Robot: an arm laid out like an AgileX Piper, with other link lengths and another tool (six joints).
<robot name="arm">
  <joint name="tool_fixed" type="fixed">
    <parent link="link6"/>
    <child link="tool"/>
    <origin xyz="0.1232 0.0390 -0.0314" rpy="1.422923 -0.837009 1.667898"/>
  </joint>
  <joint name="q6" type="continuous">
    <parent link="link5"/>
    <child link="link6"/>
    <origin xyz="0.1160 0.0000 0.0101" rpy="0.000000 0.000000 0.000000"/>
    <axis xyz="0.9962 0 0.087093"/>
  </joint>
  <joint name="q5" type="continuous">
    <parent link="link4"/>
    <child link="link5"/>
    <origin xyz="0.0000 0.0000 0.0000" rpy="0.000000 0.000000 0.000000"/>
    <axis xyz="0 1 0"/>
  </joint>
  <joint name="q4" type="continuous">
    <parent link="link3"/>
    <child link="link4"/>
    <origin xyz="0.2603 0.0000 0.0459" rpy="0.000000 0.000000 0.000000"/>
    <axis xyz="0.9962 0 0.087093"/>
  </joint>
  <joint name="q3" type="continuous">
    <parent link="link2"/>
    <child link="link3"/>
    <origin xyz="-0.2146 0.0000 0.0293" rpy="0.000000 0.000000 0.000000"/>
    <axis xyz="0 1 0"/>
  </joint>
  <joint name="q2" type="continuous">
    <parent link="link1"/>
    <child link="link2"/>
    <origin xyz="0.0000 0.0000 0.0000" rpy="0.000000 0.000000 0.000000"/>
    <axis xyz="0 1 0"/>
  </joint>
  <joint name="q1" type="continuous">
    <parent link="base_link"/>
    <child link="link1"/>
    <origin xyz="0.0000 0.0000 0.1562" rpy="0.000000 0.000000 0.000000"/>
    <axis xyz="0 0 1"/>
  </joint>
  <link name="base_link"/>
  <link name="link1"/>
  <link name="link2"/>
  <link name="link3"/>
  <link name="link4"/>
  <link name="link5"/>
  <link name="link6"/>
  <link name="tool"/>
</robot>
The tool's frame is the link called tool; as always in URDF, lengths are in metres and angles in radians. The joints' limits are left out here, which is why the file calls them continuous.
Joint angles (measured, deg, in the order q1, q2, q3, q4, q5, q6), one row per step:
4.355 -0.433 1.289 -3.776 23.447 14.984
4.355 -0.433 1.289 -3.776 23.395 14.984
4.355 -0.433 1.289 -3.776 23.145 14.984
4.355 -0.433 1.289 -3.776 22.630 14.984
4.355 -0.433 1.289 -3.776 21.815 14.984
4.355 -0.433 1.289 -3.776 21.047 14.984
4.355 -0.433 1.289 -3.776 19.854 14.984
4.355 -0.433 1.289 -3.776 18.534 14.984
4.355 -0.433 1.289 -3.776 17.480 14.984
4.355 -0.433 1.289 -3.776 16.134 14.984
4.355 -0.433 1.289 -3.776 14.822 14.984
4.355 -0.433 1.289 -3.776 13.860 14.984
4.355 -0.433 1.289 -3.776 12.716 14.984
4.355 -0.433 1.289 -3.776 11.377 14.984
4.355 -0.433 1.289 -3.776 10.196 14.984
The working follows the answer.
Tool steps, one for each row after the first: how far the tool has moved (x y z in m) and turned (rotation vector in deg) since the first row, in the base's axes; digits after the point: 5 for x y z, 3 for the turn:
0.00010 0.00002 0.00019 0.004 -0.052 0.003
0.00055 0.00011 0.00112 0.021 -0.301 0.020
0.00149 0.00031 0.00304 0.058 -0.813 0.054
0.00292 0.00061 0.00610 0.116 -1.624 0.107
0.00424 0.00090 0.00900 0.170 -2.389 0.158
0.00620 0.00134 0.01353 0.255 -3.576 0.236
0.00827 0.00182 0.01860 0.349 -4.890 0.323
0.00983 0.00220 0.02268 0.424 -5.939 0.392
0.01172 0.00268 0.02793 0.519 -7.279 0.480
0.01344 0.00314 0.03309 0.613 -8.585 0.567
0.01463 0.00348 0.03690 0.681 -9.542 0.630
0.01595 0.00387 0.04145 0.762 -10.681 0.705
0.01739 0.00433 0.04682 0.857 -12.013 0.793
0.01856 0.00473 0.05157 0.941 -13.189 0.870

Tool pose at each row, in the base's axes (x y z in m, rotation vector in deg; rounded; the steps above come from the unrounded poses):
0.25558 0.05997 0.11597 128.509 38.015 92.940
0.25568 0.05999 0.11616 128.462 38.004 92.997
0.25613 0.06008 0.11709 128.237 37.949 93.269
0.25706 0.06028 0.11901 127.771 37.835 93.829
0.25850 0.06058 0.12206 127.029 37.653 94.710
0.25982 0.06087 0.12496 126.326 37.480 95.536
0.26178 0.06131 0.12950 125.225 37.210 96.810
0.26385 0.06179 0.13457 123.994 36.906 98.205
0.26541 0.06217 0.13865 123.002 36.661 99.309
0.26730 0.06265 0.14390 121.723 36.344 100.706
0.26902 0.06311 0.14906 120.464 36.032 102.053
0.27021 0.06345 0.15286 119.533 35.800 103.031
0.27153 0.06384 0.15742 118.417 35.522 104.185
0.27297 0.06430 0.16278 117.099 35.193 105.521
0.27413 0.06470 0.16754 115.927 34.900 106.687

